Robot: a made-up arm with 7 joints.
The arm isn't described. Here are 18 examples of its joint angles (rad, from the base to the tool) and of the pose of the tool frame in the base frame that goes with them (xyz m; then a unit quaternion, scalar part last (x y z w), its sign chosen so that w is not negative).
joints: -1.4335 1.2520 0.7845 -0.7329 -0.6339 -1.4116 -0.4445
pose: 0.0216 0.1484 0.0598 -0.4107 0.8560 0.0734 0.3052
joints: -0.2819 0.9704 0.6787 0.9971 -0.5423 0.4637 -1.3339
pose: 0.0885 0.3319 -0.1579 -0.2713 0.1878 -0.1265 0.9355
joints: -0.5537 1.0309 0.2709 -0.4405 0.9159 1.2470 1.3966
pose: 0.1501 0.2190 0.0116 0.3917 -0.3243 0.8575 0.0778
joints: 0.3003 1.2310 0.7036 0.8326 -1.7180 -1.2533 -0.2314
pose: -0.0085 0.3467 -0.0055 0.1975 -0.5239 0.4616 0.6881
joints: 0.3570 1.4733 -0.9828 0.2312 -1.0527 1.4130 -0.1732
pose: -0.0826 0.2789 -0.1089 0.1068 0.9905 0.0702 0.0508
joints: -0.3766 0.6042 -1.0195 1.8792 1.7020 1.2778 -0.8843
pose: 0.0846 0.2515 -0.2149 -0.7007 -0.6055 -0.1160 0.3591
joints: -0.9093 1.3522 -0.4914 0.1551 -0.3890 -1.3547 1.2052
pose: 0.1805 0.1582 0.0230 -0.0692 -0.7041 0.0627 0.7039
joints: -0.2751 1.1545 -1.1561 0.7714 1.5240 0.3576 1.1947
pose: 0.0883 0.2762 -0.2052 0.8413 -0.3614 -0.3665 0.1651
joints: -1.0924 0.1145 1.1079 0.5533 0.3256 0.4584 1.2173
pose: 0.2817 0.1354 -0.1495 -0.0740 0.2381 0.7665 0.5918
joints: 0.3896 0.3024 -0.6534 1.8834 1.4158 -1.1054 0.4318
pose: -0.2290 0.1094 -0.2110 0.0472 0.5120 -0.7003 0.4952
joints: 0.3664 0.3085 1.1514 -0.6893 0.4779 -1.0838 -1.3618
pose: -0.0042 0.1417 -0.0748 0.8010 0.1905 -0.3405 0.4541
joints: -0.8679 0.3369 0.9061 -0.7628 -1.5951 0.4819 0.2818
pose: 0.1458 0.1265 0.0042 -0.4049 -0.4716 -0.2118 0.7542
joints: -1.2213 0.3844 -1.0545 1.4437 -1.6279 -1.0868 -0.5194
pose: 0.3064 0.1058 -0.1144 -0.0040 -0.2885 -0.1146 0.9506
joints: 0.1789 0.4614 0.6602 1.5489 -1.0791 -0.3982 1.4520
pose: -0.1294 0.2244 -0.2643 -0.1023 -0.3251 -0.9360 0.0884
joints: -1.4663 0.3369 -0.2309 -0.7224 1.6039 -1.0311 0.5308
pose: 0.1562 -0.0374 0.0364 -0.3818 0.9111 -0.0997 0.1192
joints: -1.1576 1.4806 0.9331 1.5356 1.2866 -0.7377 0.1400
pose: 0.1519 0.3408 0.0445 0.5860 -0.0411 0.3676 0.7210
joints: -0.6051 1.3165 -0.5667 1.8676 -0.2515 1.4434 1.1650
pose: -0.0046 0.3240 -0.0534 -0.4488 -0.6154 -0.5541 0.3359
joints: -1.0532 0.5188 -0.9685 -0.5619 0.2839 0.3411 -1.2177
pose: 0.1826 -0.0334 -0.0630 0.5656 -0.1028 -0.7380 0.3534
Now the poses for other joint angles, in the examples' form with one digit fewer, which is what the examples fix.
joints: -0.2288 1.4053 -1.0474 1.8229 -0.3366 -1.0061 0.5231
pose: 0.043 0.362 -0.057 0.798 0.257 0.104 0.535
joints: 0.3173 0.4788 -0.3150 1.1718 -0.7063 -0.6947 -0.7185
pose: -0.088 0.195 -0.276 -0.066 0.475 -0.107 0.871
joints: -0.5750 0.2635 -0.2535 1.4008 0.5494 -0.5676 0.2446
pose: 0.160 0.088 -0.298 0.398 0.206 -0.196 0.872
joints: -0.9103 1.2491 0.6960 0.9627 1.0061 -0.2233 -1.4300
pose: 0.174 0.331 0.029 0.428 0.464 -0.122 0.766
